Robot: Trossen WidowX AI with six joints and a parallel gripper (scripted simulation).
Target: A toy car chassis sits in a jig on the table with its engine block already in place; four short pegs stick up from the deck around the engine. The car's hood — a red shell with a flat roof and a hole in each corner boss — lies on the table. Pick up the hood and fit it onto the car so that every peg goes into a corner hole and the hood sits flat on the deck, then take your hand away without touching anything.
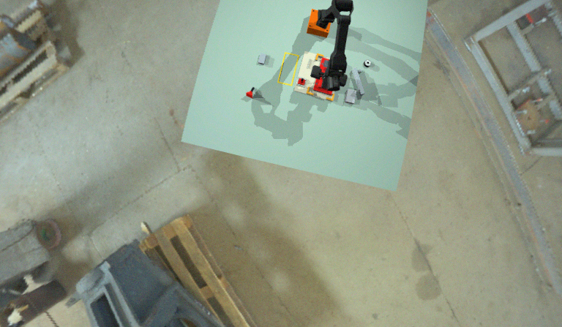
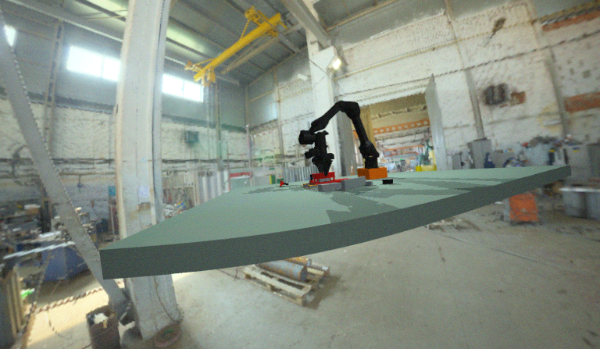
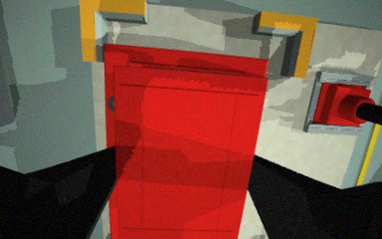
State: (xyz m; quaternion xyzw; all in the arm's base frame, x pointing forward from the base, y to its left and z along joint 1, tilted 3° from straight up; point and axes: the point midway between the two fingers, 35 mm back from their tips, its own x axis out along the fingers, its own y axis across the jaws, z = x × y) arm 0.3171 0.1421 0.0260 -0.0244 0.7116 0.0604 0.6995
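The cream jig is 4 cm below my gripper tip, 3 cm to the right of it and 2 cm behind it. The rest, counted from my gripper tip: wheel 22 cm behind, 19 cm to the left, 4 cm below; red hood 1 cm above.
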